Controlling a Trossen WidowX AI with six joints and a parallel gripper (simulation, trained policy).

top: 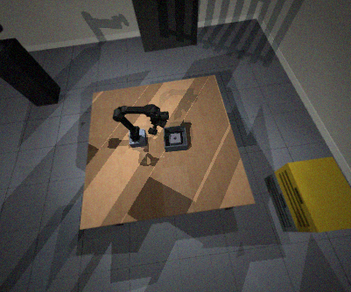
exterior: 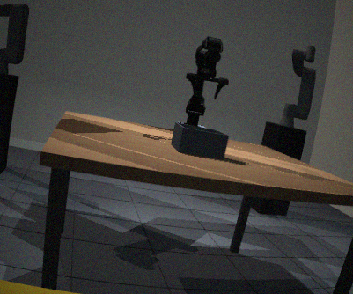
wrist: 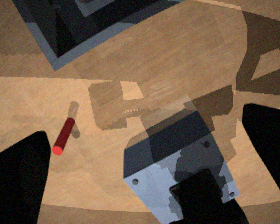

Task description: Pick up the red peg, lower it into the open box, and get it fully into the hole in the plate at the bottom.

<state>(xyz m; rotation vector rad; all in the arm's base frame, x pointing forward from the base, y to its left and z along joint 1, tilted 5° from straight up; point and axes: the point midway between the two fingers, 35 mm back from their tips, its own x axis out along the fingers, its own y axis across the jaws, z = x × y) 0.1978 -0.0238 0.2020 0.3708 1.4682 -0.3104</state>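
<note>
The red peg is 50 mm behind my gripper tip, 150 mm to the left of it and 190 mm below it. Round my gripper tip: grey bottom plate: 120 mm ahead, 30 mm to the right, 180 mm below; then dark box: 120 mm ahead, 30 mm to the right, 200 mm below.
</note>
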